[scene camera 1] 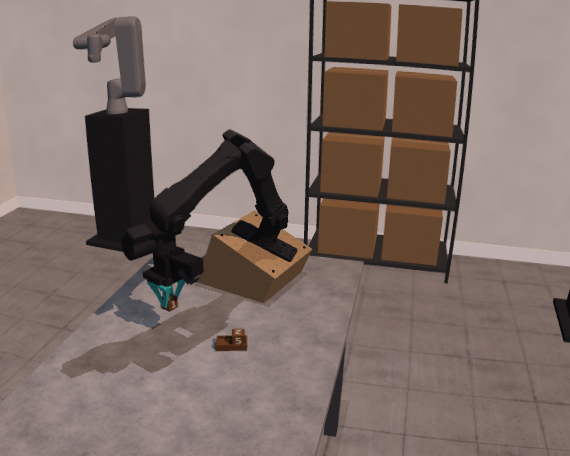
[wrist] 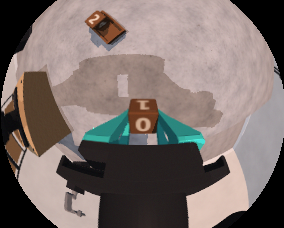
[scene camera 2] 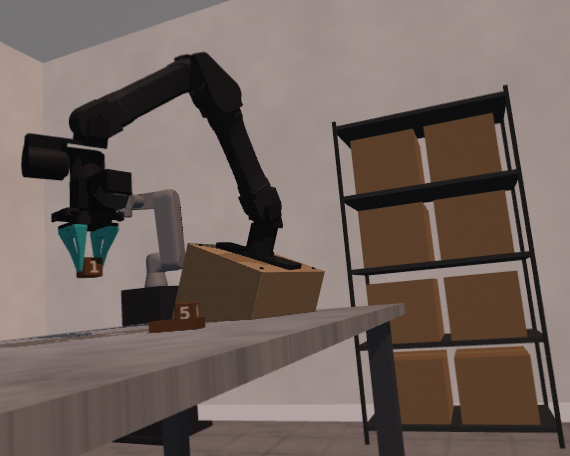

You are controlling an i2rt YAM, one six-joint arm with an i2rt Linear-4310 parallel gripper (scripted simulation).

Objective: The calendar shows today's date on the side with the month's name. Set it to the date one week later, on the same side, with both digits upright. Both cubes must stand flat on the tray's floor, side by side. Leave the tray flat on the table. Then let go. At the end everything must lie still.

Scene:
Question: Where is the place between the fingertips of the gripper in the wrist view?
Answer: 143, 113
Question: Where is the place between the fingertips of the gripper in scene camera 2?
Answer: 89, 271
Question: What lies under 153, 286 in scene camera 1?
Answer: The gripper.

